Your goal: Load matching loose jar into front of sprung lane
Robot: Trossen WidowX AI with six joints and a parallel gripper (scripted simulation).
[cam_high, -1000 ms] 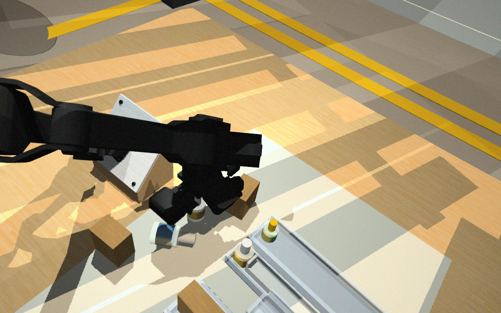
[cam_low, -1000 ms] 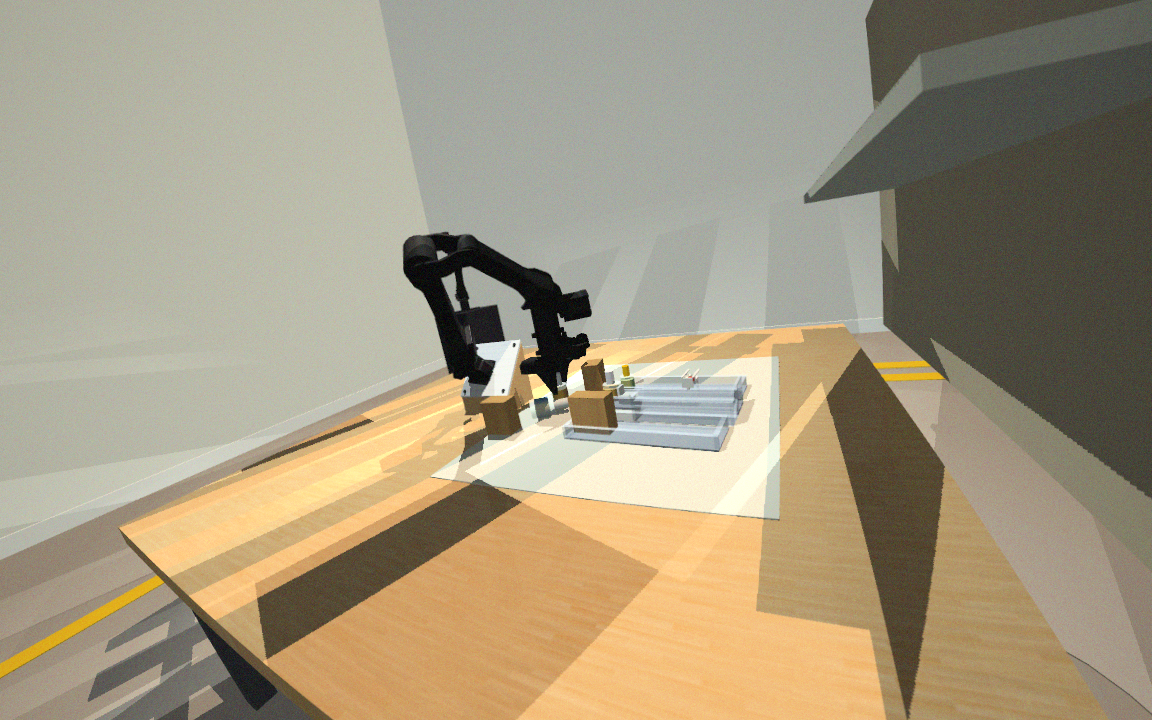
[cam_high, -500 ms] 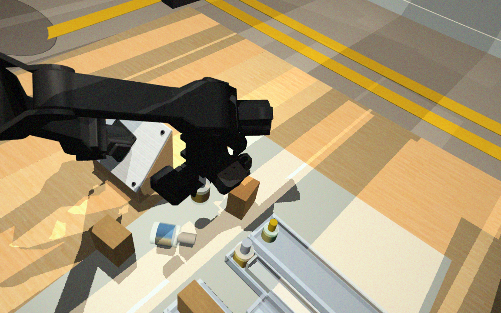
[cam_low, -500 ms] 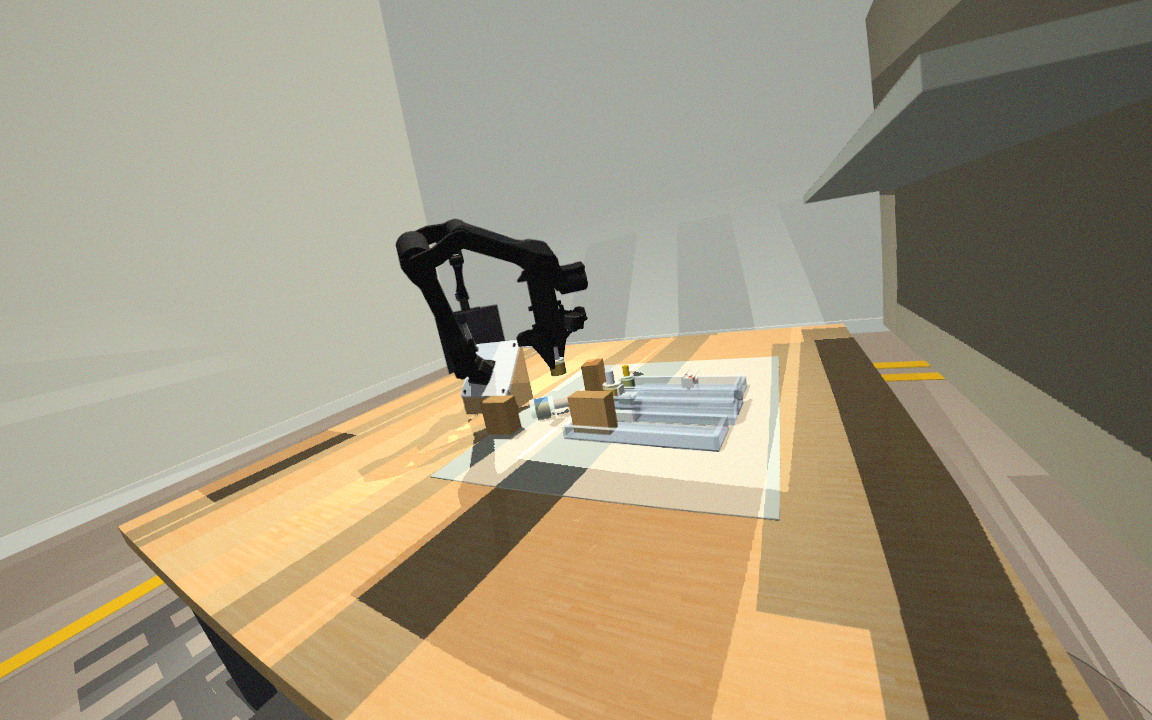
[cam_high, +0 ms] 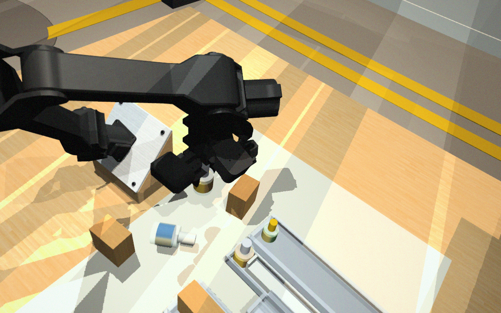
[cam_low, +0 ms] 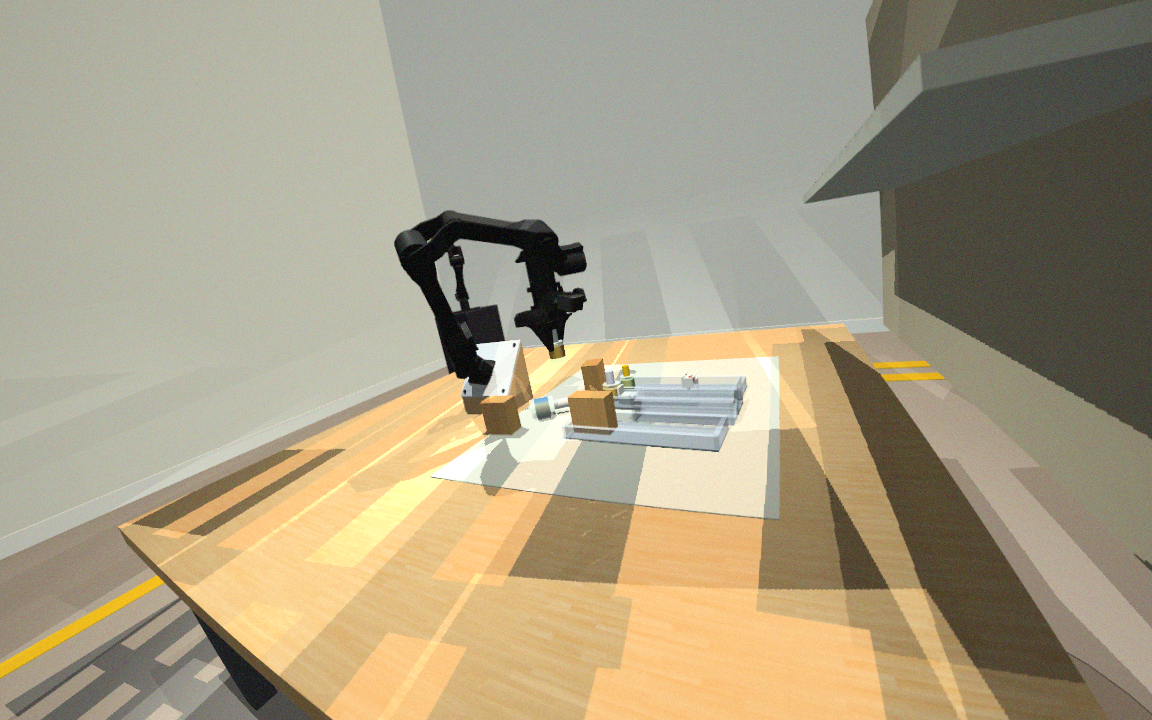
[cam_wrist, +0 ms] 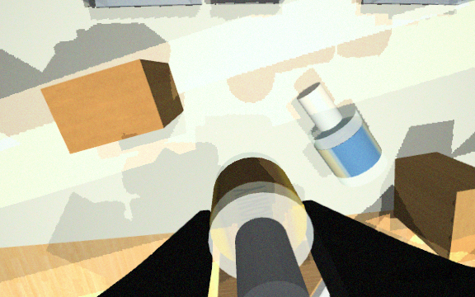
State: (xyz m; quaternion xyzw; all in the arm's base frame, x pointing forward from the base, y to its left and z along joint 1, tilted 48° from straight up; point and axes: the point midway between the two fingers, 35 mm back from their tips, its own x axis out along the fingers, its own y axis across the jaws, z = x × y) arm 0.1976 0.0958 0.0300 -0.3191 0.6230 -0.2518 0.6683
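Right now the pale mat is 18 cm ahead of my gripper tip, 2 cm to the right of it and 13 cm below it.
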